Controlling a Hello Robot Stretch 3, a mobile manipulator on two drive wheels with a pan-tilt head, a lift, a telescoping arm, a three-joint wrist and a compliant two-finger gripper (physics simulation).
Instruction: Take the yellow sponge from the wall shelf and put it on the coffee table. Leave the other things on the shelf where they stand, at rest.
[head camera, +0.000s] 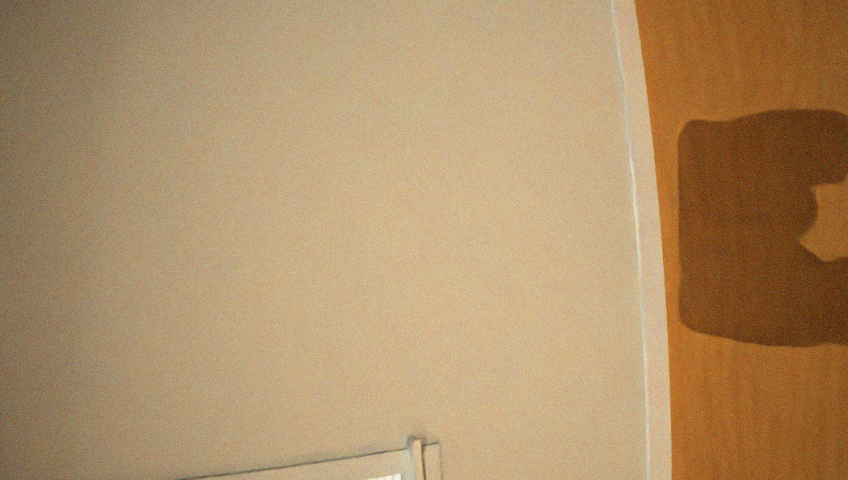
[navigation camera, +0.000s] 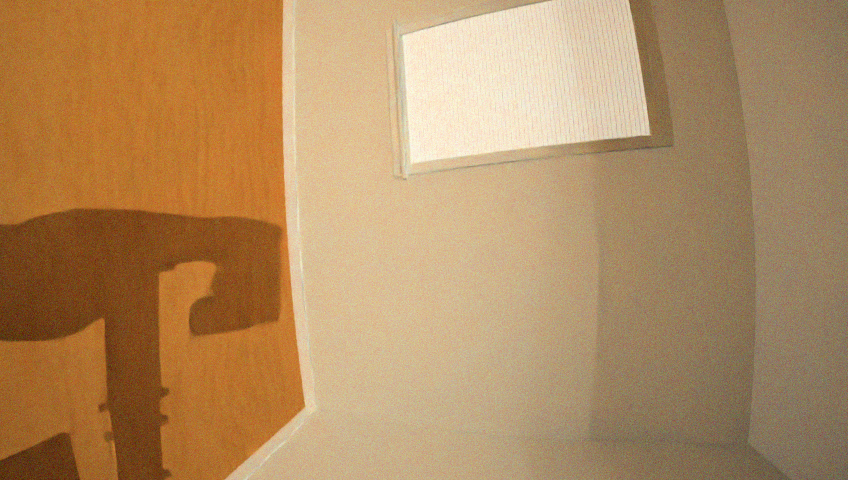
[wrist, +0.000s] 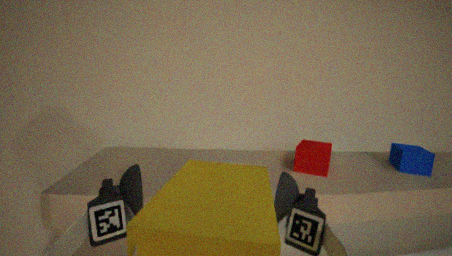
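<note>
In the wrist view the yellow sponge fills the bottom middle, between the two fingertips of my gripper. The gripper is shut on the sponge and holds it in front of the wall shelf. Behind and to the right, a red block and a blue block stand on the shelf, apart from the sponge and from each other. The lower part of the sponge is cut off by the view's edge. The coffee table does not show in the head, navigation or wrist view.
The head view shows a beige wall and, at the right, wooden floor with a dark shadow. The navigation view shows wooden floor with the robot's shadow at the left, and a bright window in the wall.
</note>
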